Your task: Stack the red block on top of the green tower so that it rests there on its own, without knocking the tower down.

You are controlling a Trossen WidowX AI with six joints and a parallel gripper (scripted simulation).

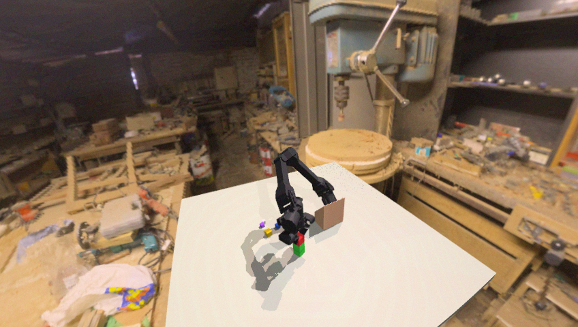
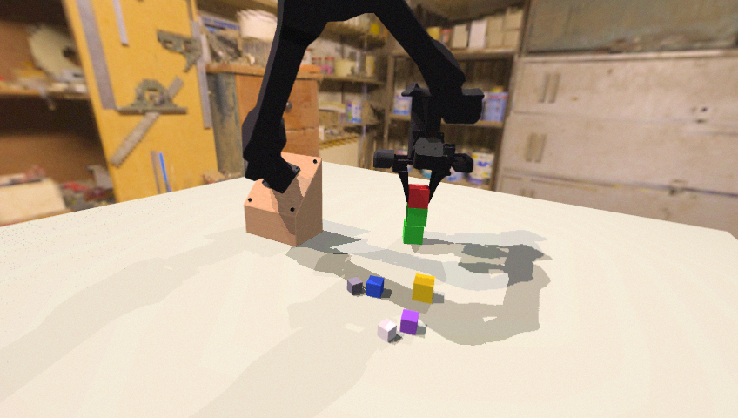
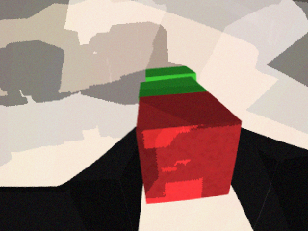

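The red block lies 10 mm above my gripper tip. Round my gripper tip: grey block 10 mm ahead, 230 mm to the right, 80 mm below; blue block 40 mm ahead, 210 mm to the right, 70 mm below; yellow block 100 mm ahead, 180 mm to the right, 70 mm below.
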